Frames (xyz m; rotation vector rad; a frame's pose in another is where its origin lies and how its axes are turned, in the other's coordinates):
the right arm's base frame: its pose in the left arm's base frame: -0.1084 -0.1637 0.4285 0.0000 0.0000 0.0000
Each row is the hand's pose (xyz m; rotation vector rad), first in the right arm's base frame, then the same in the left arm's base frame.
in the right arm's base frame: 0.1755 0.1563 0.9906 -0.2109 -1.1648 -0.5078
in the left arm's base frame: 0.0671 -0.0074 1.4191 -0.2109 -1.1648 -0.5078
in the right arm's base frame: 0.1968 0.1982 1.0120 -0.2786 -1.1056 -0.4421
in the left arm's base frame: 0.0884 0.0345 1.4405 -0.2786 -1.1056 -0.4421
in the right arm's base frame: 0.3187 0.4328 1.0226 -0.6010 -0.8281 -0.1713
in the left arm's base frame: 0.2103 0.2691 1.4511 -0.6010 -0.8281 -0.1713
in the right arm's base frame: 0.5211 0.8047 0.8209 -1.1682 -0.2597 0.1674
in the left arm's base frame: 0.4127 0.6410 1.2494 -1.1682 -0.2597 0.1674
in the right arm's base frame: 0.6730 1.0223 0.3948 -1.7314 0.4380 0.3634
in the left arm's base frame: 0.5646 0.8586 0.8233 -1.7314 0.4380 0.3634
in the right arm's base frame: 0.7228 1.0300 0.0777 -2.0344 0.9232 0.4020
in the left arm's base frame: 0.6144 0.8663 0.5062 -2.0344 0.9232 0.4020
